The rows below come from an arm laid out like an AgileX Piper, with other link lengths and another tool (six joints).
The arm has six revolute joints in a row. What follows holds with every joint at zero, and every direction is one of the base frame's. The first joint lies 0.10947 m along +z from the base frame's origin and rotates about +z. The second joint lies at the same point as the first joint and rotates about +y. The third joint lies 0.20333 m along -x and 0.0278 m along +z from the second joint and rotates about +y. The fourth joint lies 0.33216 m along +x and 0.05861 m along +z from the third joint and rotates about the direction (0.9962, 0, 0.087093). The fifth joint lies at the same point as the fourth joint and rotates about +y. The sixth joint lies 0.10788 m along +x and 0.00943 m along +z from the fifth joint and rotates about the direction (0.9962, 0, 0.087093). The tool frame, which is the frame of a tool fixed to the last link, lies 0.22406 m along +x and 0.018 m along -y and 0.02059 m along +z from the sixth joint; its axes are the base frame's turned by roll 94.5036, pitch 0.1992 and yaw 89.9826 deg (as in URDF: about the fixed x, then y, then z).
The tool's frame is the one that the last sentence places.
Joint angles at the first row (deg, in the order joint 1, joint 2, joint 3, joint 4, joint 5, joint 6):
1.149, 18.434, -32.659, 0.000, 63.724, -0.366
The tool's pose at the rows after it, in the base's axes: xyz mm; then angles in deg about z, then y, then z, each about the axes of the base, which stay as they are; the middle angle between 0 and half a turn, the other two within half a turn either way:
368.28 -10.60 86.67 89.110 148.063 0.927
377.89 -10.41 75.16 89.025 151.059 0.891
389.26 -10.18 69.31 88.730 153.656 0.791
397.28 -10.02 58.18 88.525 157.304 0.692
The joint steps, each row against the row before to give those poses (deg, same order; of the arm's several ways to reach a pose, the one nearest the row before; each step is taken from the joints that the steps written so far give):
0.003, 7.248, -2.614, -0.002, -0.573, -0.142
-0.003, 7.432, -3.601, 0.002, -0.834, -0.052
0.001, 7.627, -4.800, 0.000, -0.230, -0.202
-0.001, 7.830, -5.005, 0.000, 0.824, -0.106

